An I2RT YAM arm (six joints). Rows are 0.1 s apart.
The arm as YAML. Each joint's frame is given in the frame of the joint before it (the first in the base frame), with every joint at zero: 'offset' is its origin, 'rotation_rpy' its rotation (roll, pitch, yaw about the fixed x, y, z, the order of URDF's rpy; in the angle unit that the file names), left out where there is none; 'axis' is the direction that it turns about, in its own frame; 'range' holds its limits. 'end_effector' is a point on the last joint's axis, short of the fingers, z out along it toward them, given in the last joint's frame.
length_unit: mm
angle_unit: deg
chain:
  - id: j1
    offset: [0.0, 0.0, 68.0]
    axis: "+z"
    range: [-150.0, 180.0]
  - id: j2
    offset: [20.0, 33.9, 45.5]
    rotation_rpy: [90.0, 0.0, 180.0]
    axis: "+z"
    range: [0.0, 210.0]
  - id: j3
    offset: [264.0, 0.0, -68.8]
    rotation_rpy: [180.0, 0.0, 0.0]
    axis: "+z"
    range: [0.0, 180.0]
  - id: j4
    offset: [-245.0, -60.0, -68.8]
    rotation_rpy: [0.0, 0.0, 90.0]
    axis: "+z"
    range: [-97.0, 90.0]
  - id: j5
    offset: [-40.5, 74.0, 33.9]
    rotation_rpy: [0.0, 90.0, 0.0]
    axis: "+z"
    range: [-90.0, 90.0]
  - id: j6
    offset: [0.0, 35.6, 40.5]
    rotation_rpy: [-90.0, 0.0, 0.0]
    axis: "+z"
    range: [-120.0, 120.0]
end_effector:
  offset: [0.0, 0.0, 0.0]
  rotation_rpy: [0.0, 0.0, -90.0]
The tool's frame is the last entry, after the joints.
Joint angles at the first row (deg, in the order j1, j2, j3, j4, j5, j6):
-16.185, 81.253, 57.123, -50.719, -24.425, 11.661
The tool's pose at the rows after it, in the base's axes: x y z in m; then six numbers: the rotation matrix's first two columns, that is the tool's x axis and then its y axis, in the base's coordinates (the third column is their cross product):
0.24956 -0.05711 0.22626 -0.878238 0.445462 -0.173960 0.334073 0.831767 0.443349
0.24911 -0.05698 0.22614 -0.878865 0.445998 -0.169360 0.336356 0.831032 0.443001
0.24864 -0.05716 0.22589 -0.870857 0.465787 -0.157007 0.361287 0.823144 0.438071
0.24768 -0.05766 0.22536 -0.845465 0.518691 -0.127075 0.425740 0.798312 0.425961
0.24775 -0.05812 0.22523 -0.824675 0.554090 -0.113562 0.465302 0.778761 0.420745
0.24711 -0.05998 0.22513 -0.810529 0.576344 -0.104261 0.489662 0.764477 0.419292
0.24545 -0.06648 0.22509 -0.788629 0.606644 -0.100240 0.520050 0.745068 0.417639
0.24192 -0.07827 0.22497 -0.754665 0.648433 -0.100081 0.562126 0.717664 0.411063
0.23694 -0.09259 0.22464 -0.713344 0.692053 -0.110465 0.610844 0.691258 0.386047
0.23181 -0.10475 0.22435 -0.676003 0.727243 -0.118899 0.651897 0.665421 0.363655
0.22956 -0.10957 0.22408 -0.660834 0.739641 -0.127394 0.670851 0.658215 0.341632
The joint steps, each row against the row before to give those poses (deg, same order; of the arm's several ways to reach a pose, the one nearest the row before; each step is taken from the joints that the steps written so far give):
-0.001, 0.000, 0.000, -0.110, 0.000, -0.067
0.000, 0.000, 0.001, -0.263, 0.000, 0.022
0.001, -0.001, -0.001, -0.240, 0.546, 1.313
0.000, 0.001, 0.001, -0.481, 1.312, 3.584
-0.001, 0.000, -0.001, 0.088, 0.721, 2.490
-0.415, 0.000, -0.001, -0.109, 0.218, 1.181
-1.486, 0.001, 0.002, 0.000, 0.197, 0.700
-2.711, 0.000, -0.001, -0.021, 0.481, 0.349
-3.190, 0.000, 0.001, 0.043, 1.705, 0.023
-2.776, -0.001, 0.000, -0.022, 1.486, -0.022
-1.005, 0.001, -0.001, -0.021, 1.443, -0.065

